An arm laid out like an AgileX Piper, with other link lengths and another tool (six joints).
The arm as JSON. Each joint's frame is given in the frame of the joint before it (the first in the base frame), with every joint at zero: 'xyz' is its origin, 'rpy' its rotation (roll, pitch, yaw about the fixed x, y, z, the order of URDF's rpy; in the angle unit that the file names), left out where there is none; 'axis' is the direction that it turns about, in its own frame. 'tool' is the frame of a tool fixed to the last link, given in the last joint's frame.
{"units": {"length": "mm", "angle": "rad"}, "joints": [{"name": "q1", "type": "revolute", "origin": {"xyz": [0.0, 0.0, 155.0], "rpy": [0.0, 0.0, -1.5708]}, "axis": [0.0, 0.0, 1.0]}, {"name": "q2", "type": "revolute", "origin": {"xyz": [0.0, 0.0, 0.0], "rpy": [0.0, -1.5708, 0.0]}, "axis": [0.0, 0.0, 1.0]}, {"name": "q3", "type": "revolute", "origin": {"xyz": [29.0, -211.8, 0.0]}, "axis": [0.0, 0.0, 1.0]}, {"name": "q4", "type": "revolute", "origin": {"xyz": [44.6, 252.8, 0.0], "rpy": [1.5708, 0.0, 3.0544]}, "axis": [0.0, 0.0, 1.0]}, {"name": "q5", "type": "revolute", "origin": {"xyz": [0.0, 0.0, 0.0], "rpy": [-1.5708, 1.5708, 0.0]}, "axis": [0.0, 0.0, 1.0]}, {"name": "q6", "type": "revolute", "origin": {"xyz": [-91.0, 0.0, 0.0], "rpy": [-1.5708, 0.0, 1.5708]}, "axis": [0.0, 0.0, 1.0]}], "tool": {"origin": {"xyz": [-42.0, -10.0, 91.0], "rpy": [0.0, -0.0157, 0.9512]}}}
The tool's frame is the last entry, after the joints.
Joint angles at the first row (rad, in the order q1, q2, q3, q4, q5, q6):
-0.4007 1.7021 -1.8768 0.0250 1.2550 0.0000
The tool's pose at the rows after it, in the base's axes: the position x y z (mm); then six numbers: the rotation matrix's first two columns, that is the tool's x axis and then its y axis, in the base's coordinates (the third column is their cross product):
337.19 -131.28 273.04 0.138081 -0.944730 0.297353 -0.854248 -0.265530 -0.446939
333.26 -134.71 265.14 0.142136 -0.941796 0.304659 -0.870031 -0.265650 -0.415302
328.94 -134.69 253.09 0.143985 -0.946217 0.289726 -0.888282 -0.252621 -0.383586
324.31 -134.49 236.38 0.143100 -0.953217 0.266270 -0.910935 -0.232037 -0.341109
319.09 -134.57 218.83 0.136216 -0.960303 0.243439 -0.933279 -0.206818 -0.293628
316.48 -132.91 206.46 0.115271 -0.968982 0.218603 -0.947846 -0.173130 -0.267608
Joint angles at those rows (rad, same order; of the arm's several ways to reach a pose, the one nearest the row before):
-0.4025 1.7021 -1.8746 0.0069 1.2551 0.0000
-0.4025 1.7021 -1.8493 -0.0183 1.2550 0.0000
-0.4025 1.7021 -1.8094 -0.0294 1.2550 0.0092
-0.4025 1.7112 -1.7637 -0.0416 1.2551 0.0251
-0.4025 1.7243 -1.7187 -0.0580 1.2550 0.0472
-0.4025 1.7357 -1.6885 -0.0623 1.2530 0.0787

